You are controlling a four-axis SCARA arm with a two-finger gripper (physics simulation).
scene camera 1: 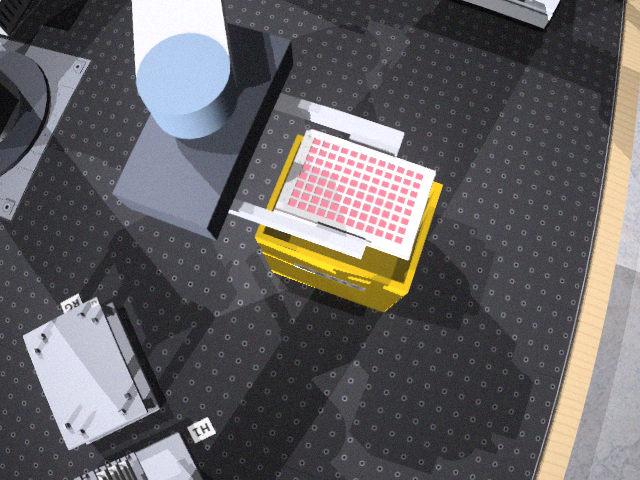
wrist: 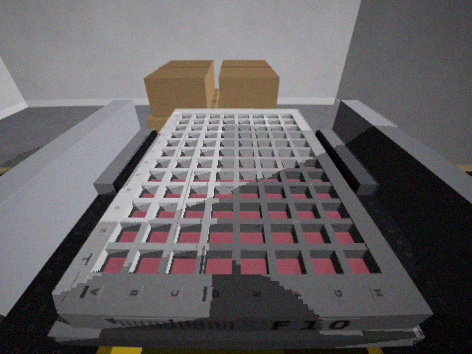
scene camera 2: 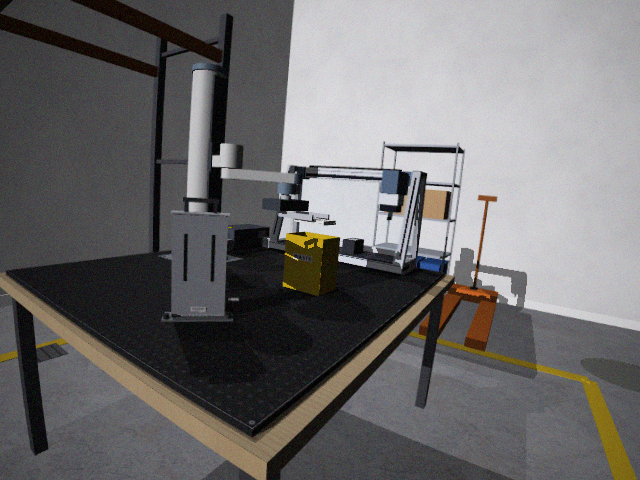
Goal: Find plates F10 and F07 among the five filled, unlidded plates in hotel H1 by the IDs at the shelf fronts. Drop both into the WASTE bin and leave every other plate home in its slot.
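Frame: origin at the arm's base, x back, y right, z up, level; centimetres.
Where they show: gripper, fingertip midpoint: (scene camera 1: 383,194) (wrist: 236,119) (scene camera 2: 321,217).
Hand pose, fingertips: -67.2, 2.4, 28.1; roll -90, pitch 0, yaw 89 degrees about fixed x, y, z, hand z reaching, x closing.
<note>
After its pixels a point has its place, as x, y, z.
Plate F10 (scene camera 1: 356,191) {-64.8, 2.6, 27.2} (wrist: 235,215) {-61.4, 2.3, 27.2}, white with pink-filled wells and no lid, is level between the two fingers of my gripper (scene camera 1: 382,195) {-67.1, 2.4, 28.1} (scene camera 2: 323,219) {-67.1, 2.4, 28.1}. Its ID shows on the near edge in the wrist view. My gripper is shut on its long sides. The plate is over the open top of the yellow WASTE bin (scene camera 1: 372,299) {-70.1, 8.6, 9.0} (scene camera 2: 324,263) {-72.5, 6.5, 12.7}, with a gap above the rim in scene camera 2. Part of hotel H1 (scene camera 1: 165,459) {-51.6, 37.3, 2.1} shows beside its H1 sign (scene camera 1: 201,429) {-54.7, 31.7, 1.3}. The grey tower (scene camera 2: 199,258) {-59.1, 49.2, 17.7} hides its shelf side. Plate F07 cannot be made out.
A metal stand (scene camera 1: 87,372) {-39.1, 29.6, 7.3} with pegs is beside the RG sign (scene camera 1: 71,304) {-30.4, 22.7, 1.3}. The dark gripper body (scene camera 1: 175,170) {-50.9, 7.7, 33.3} is left of the bin. A gantry machine (scene camera 2: 417,222) {-85.0, -62.5, 26.1} stands behind the bin. The wooden table edge (scene camera 1: 594,310) {-103.0, -1.5, 0.0} runs along the right.
</note>
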